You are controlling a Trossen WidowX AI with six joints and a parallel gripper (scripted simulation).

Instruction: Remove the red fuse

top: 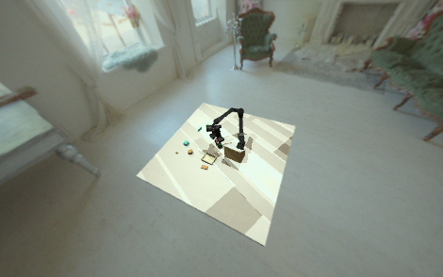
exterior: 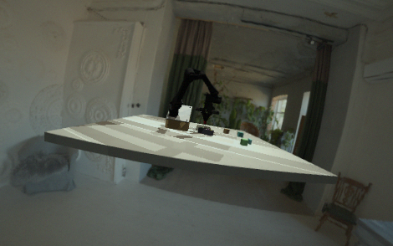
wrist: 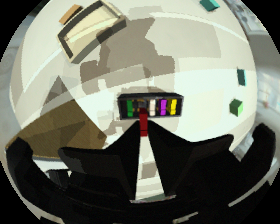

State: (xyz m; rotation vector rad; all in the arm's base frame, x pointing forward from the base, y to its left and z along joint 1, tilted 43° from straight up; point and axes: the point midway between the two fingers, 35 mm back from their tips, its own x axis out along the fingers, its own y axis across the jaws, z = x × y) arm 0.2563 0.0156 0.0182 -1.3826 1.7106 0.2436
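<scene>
My gripper tip is 200 mm to the right of the tray and 90 mm above it. The rest, counted from my gripper tip: red fuse (10 mm below).
</scene>
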